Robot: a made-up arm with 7 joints.
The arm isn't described. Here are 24 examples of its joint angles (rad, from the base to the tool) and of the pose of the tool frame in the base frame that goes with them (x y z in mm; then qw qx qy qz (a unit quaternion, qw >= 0)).
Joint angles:
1: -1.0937 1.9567 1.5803 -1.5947 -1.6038 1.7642 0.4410
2: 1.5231 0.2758 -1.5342 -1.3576 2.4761 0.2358 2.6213
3: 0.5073 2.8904 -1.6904 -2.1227 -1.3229 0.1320 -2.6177
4: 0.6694 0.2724 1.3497 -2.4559 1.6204 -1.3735 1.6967
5: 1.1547 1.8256 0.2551 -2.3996 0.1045 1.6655 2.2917
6: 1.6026 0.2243 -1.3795 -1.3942 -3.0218 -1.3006 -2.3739
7: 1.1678 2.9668 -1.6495 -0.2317 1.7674 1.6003 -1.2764
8: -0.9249 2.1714 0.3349 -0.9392 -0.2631 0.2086 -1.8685
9: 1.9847 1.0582 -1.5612 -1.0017 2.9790 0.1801 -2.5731
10: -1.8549 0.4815 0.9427 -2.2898 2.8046 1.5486 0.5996
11: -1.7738 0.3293 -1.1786 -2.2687 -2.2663 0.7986 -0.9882
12: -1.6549 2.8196 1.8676 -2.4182 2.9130 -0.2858 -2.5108
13: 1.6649 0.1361 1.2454 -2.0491 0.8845 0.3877 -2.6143
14: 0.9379 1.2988 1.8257 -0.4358 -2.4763 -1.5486 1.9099
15: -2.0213 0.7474 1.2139 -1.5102 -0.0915 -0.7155 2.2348
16: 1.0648 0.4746 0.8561 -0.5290 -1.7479 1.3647 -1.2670
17: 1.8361 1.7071 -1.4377 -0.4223 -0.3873 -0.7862 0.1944
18: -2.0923 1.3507 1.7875 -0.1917 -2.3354 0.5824 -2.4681
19: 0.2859 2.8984 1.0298 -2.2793 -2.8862 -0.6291 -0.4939
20: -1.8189 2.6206 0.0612 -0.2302 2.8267 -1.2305 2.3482
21: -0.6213 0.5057 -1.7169 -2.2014 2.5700 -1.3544 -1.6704
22: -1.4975 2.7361 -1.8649 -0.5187 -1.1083 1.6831 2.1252
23: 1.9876 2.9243 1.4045 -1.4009 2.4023 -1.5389 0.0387
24: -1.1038 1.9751 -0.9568 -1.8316 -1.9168 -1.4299 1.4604
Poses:
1: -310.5 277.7 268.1 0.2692 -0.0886 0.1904 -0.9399
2: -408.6 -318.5 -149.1 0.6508 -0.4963 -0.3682 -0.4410
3: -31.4 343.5 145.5 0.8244 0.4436 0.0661 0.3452
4: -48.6 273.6 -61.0 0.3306 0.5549 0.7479 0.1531
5: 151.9 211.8 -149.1 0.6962 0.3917 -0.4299 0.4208
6: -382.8 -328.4 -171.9 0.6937 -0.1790 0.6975 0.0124
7: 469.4 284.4 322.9 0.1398 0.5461 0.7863 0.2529
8: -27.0 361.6 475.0 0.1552 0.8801 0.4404 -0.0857
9: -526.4 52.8 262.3 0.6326 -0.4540 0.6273 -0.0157
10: 84.3 167.2 272.2 0.1462 -0.3898 -0.3057 -0.8563
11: 142.7 -301.5 41.0 0.3401 -0.7281 0.4133 -0.4281
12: -255.9 -69.2 -129.6 0.8976 -0.4345 0.0498 0.0552
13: -298.5 255.2 14.5 0.5009 0.3768 0.4763 -0.6166
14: -227.7 585.9 78.9 0.9465 0.1647 -0.0210 0.2768
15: 165.0 339.7 345.4 0.6096 0.5725 0.4638 0.2925
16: -466.9 310.3 -287.0 0.0824 -0.1581 0.9223 -0.3428
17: -249.2 528.5 245.9 0.4232 -0.4926 0.6883 -0.3231
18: 260.5 484.8 320.1 0.5754 0.6205 0.2580 -0.4662
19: 219.9 -178.7 175.3 0.6891 -0.2734 -0.6175 -0.2626
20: -416.0 463.2 133.6 0.6670 0.3219 -0.0882 0.6661
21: 101.2 -171.9 -292.4 0.8196 -0.1536 -0.4885 -0.2569
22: -347.2 500.6 161.9 0.1965 -0.9727 0.1154 -0.0431
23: 460.4 49.4 -261.3 0.4466 -0.2136 -0.8314 0.2525
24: 314.7 271.4 158.7 0.5138 0.3356 0.1714 -0.7708
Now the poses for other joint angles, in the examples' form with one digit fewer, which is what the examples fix.
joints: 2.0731 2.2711 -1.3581 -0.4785 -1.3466 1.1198 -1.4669
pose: 57 611 153 0.919 0.374 0.026 0.120
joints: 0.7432 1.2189 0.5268 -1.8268 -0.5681 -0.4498 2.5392
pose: 170 397 -112 0.772 -0.286 -0.540 0.175
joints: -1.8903 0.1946 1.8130 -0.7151 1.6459 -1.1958 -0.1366
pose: 592 51 172 0.163 0.327 0.044 -0.930
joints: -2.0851 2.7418 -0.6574 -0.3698 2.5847 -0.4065 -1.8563
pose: -402 490 44 0.011 -0.529 0.428 -0.733
